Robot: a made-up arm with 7 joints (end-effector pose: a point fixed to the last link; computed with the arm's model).
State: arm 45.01 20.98 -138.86 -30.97 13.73 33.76 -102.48
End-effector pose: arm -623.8 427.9 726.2 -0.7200 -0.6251 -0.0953 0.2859
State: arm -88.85 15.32 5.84 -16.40 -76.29 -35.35 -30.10
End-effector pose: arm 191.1 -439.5 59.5 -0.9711 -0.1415 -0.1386 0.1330
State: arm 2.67 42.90 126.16 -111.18 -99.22 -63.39 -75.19
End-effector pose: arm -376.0 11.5 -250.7 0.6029 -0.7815 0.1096 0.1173
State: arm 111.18 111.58 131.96 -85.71 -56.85 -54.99 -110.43
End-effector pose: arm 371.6 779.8 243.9 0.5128 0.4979 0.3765 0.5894
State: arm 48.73 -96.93 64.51 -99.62 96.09 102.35 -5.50
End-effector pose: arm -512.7 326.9 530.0 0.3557 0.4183 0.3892 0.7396
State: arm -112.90 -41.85 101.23 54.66 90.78 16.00 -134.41
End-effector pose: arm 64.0 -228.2 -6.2 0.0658 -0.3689 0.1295 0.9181
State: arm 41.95 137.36 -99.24 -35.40 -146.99 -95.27 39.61
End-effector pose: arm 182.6 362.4 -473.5 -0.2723 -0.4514 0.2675 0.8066
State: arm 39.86 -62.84 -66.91 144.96 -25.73 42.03 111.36
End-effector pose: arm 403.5 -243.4 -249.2 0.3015 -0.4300 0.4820 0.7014
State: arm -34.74 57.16 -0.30 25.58 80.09 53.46 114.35
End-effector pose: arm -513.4 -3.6 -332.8 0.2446 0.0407 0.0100 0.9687
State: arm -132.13 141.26 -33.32 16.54 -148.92 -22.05 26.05
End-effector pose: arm -129.5 114.6 350.0 -0.4730 0.8608 0.0737 0.1725
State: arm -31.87 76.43 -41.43 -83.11 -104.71 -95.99 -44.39
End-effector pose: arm -142.3 -152.8 -63.6 0.0022 -0.3461 -0.8825 0.3184
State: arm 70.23 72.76 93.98 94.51 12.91 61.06 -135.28
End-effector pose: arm -237.0 298.4 -435.6 0.3114 0.5047 -0.3067 0.7445
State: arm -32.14 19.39 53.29 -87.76 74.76 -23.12 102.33
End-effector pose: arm 524.2 -15.8 -183.0 -0.3907 0.1314 0.8945 0.1730
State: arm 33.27 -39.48 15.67 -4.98 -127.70 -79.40 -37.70
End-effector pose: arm 93.4 26.7 -120.7 -0.6609 -0.1292 0.2115 0.7084
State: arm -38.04 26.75 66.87 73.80 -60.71 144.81 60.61
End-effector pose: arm 83.1 -524.7 -111.4 -0.2175 0.4096 0.8830 0.0720
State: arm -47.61 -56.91 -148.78 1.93 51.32 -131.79 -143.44
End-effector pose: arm 229.2 678.6 420.5 -0.0361 -0.4567 0.6214 0.6356
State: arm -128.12 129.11 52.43 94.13 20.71 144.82 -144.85
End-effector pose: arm 682.7 260.9 319.3 -0.8250 -0.0435 0.4875 0.2826
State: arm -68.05 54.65 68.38 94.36 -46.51 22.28 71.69
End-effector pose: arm -126.2 -856.3 -96.9 -0.5630 -0.0213 0.4529 0.6910
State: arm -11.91 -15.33 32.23 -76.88 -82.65 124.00 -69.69
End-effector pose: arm -334.4 575.5 -52.5 0.6657 0.6217 0.3334 0.2431
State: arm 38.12 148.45 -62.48 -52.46 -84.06 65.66 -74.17
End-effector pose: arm 161.7 157.2 476.4 -0.3227 -0.6350 -0.2910 0.6387
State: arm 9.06 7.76 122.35 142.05 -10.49 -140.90 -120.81
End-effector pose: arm -712.2 400.9 -281.1 0.7494 0.3185 0.5092 0.2787
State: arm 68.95 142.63 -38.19 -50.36 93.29 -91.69 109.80
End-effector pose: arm -369.3 286.7 60.6 0.8574 0.2230 0.3778 0.2689
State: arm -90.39 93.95 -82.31 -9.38 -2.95 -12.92 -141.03
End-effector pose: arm -379.2 -20.3 -577.5 0.6348 0.3449 -0.3739 0.5816
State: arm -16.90 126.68 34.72 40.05 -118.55 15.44 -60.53
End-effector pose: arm 613.5 -183.0 353.6 -0.9260 -0.0525 -0.2823 0.2453
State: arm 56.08 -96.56 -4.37 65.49 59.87 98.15 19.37
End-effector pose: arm 37.2 -523.7 182.6 -0.9341 -0.0327 -0.2609 0.2415
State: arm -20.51 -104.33 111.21 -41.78 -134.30 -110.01 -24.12
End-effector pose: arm -266.3 146.2 483.0 -0.1195 0.4281 0.8572 0.2601
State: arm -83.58 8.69 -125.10 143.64 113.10 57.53 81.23
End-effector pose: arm -1003.3 146.5 331.9 -0.8808 0.2346 0.1549 0.3810
